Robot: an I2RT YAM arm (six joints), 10 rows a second.
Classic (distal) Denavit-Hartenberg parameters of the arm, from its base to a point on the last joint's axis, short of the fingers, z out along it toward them. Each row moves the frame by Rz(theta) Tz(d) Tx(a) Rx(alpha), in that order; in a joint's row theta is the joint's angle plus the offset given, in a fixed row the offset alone. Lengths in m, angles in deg.
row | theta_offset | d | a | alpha
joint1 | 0 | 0.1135 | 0.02 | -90
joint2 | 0 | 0 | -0.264 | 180
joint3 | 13.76 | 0 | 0.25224 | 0
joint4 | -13.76 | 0 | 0.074 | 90
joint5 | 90 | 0 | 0 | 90
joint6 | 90 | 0.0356 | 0 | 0
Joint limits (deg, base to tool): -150..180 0..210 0..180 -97..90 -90..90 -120..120
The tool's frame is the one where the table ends.
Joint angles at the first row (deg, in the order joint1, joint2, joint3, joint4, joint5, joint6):
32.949, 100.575, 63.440, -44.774, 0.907, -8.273
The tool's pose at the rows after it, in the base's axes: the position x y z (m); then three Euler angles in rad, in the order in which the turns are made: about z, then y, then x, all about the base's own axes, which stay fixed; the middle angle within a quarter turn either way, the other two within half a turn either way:
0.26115 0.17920 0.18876 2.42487 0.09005 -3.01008
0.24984 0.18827 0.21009 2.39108 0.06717 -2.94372
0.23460 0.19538 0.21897 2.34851 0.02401 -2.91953
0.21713 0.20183 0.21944 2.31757 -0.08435 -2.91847
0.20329 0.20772 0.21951 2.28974 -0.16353 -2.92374
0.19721 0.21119 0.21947 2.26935 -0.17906 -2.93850
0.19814 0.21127 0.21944 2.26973 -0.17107 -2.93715
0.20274 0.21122 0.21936 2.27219 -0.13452 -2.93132
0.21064 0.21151 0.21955 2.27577 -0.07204 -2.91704
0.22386 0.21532 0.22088 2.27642 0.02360 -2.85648
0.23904 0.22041 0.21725 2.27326 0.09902 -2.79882
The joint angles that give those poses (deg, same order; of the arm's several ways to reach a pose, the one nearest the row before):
34.086, 98.804, 67.199, -49.889, -3.312, -6.393
36.227, 96.225, 69.143, -53.057, -6.809, -5.804
38.741, 94.499, 69.320, -55.703, -9.016, -5.825
41.387, 94.280, 69.320, -60.183, -12.775, -5.824
43.746, 94.279, 69.319, -63.265, -15.464, -5.848
45.081, 94.279, 69.320, -64.162, -15.442, -5.824
44.993, 94.278, 69.319, -63.790, -15.179, -5.803
44.491, 94.280, 69.319, -62.128, -13.977, -5.780
43.681, 94.279, 69.319, -59.090, -12.142, -5.760
42.632, 94.368, 69.319, -52.729, -11.005, -5.563
41.518, 95.678, 69.319, -46.129, -10.655, -5.605

